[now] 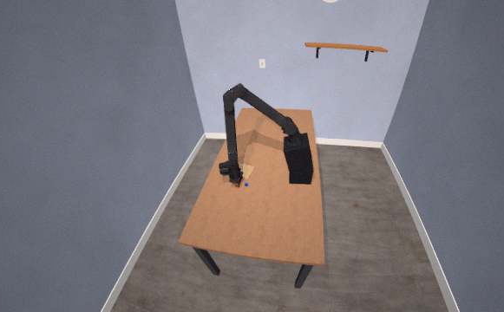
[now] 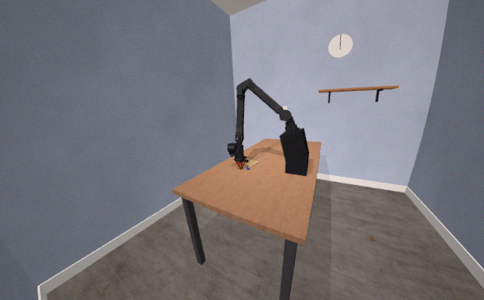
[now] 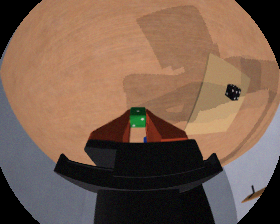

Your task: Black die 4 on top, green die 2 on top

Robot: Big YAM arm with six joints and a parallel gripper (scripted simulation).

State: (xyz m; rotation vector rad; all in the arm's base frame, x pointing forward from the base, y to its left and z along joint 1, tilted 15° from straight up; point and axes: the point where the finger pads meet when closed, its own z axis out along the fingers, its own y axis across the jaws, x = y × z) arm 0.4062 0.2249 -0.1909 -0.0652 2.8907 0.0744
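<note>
Now: the blue die 5 cm behind my hand and 3 cm to the right of it. The rest, counted from my hand: black die (15 cm to the right, 6 cm ahead); then green die (right at my hand); then tan mat (15 cm to the right, 3 cm ahead, 1 cm below).
</note>
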